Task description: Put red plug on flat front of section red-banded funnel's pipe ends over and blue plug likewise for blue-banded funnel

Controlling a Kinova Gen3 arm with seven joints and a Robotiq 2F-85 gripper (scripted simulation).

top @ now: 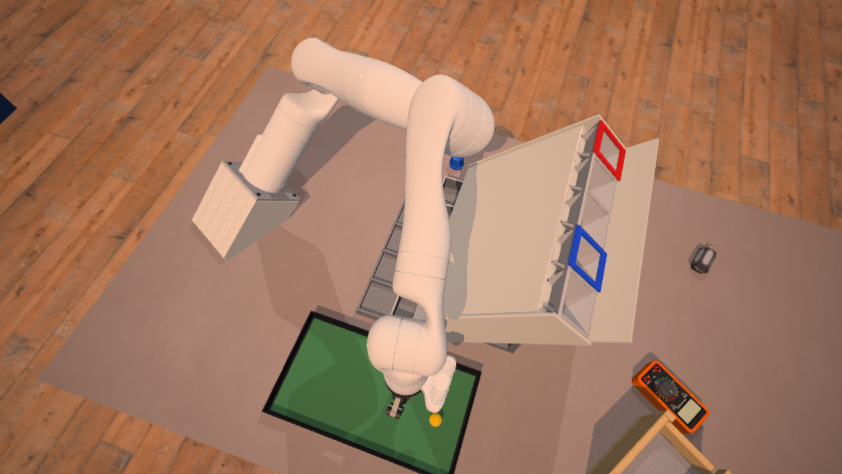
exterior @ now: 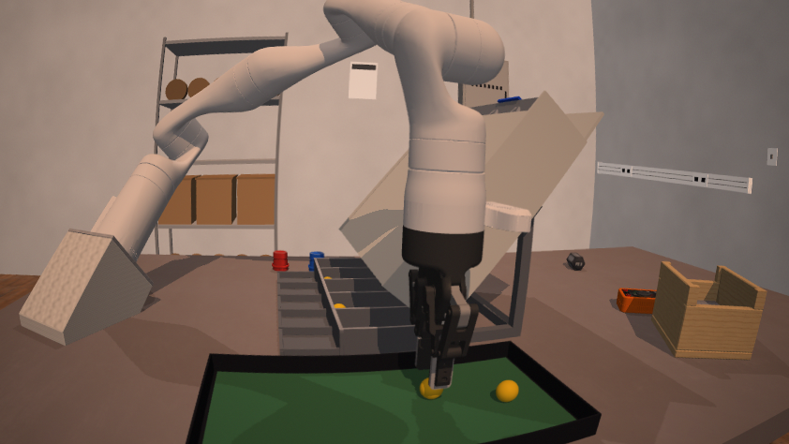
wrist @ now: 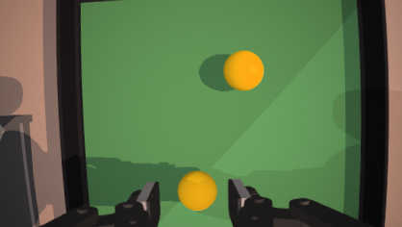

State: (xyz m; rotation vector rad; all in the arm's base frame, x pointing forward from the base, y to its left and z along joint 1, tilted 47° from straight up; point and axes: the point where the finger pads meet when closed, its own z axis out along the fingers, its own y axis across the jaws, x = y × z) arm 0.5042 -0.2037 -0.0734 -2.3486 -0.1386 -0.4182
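My gripper is now 5 cm past the green marble tray, 4 cm to the left of it and 4 cm above it. The rest, counted from my hand: wooden box: 45 cm ahead, 11 cm to the left; beige cover: 31 cm to the left, 16 cm above; orange multimeter: 45 cm ahead, 28 cm to the left, 3 cm below.
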